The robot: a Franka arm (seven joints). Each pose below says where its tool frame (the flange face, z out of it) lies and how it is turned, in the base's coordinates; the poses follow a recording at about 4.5 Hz.
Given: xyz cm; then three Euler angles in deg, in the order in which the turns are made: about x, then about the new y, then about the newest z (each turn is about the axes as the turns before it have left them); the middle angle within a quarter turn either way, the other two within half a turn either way.
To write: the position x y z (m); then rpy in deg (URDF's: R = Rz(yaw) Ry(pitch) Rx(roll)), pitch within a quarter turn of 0, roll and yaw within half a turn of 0. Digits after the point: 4 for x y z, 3 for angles.
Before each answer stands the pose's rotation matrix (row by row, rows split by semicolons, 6 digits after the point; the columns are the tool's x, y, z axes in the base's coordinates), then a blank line. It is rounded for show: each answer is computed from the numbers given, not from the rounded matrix.
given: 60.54 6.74 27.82 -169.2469 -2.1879 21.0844
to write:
0.932371 -0.359481 -0.038177; -0.346780 -0.919230 0.186441; -0.102115 -0.160593 -0.981724

0.6054 0.0674 0.2782 -170.710 5.861 -20.402
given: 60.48 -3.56 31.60 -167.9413 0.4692 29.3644
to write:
0.871489 -0.490346 0.008189; -0.481033 -0.851449 0.208907; -0.095464 -0.185999 -0.977901

0.6048 -0.0356 0.3160 -169.231 5.478 -28.897
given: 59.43 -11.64 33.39 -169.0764 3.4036 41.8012
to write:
0.744147 -0.665372 0.059369; -0.662858 -0.724456 0.189166; -0.082855 -0.180120 -0.980149

0.5943 -0.1164 0.3339 -169.587 4.753 -41.693
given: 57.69 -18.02 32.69 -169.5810 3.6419 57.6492
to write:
0.534021 -0.843082 0.063520; -0.837005 -0.516574 0.180480; -0.119346 -0.149547 -0.981525

0.5769 -0.1802 0.3269 -171.337 6.854 -57.462
